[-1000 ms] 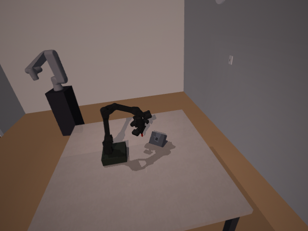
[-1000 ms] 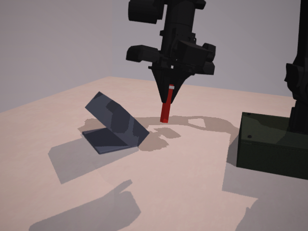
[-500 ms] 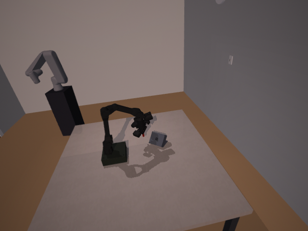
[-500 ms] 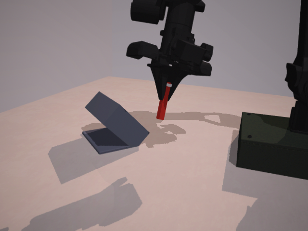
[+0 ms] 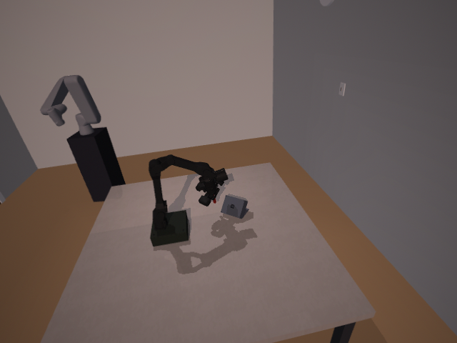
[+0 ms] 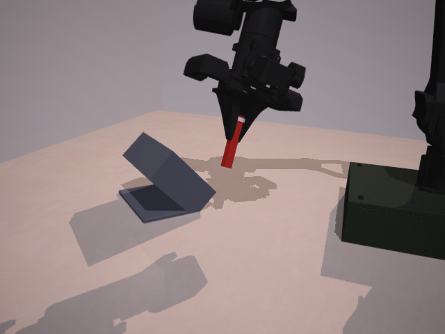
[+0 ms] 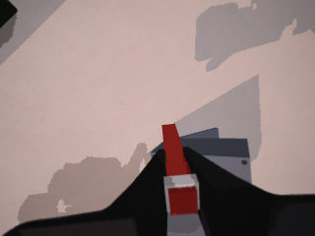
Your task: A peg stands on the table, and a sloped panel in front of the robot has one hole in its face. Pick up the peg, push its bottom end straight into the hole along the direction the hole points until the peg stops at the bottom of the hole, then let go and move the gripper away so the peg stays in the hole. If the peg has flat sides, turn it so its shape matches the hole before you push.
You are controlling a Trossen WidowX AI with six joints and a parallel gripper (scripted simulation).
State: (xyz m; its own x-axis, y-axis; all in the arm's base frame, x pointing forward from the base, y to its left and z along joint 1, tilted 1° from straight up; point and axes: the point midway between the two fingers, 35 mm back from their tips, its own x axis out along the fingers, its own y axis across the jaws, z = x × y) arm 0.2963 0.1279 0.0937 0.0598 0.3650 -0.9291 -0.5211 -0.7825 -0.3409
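Right now my gripper tip is 120 mm short of the sloped grey panel and 70 mm above it. From my gripper tip the other things lie so: red square peg: 20 mm above, 10 mm to the right.
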